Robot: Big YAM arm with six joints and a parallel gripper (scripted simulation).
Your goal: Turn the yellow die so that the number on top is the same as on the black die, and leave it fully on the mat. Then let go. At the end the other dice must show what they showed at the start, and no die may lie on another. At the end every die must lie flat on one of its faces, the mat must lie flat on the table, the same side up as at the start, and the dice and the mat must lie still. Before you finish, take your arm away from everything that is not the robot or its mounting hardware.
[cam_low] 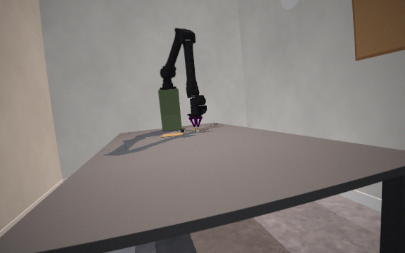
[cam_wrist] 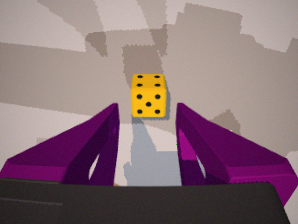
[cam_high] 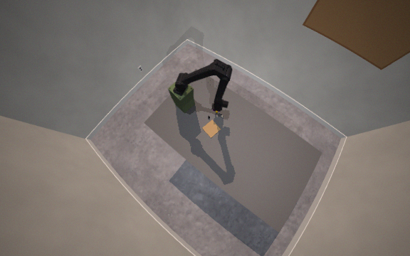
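Now: the yellow die 3 cm below my hand. From my hand the other things lie so: orange mat: 19 cm to the right, 4 cm ahead, 3 cm below; then white die: 7 cm ahead, 3 cm below, 2 cm to the right; then black die: 10 cm to the right, 4 cm behind, 3 cm below.
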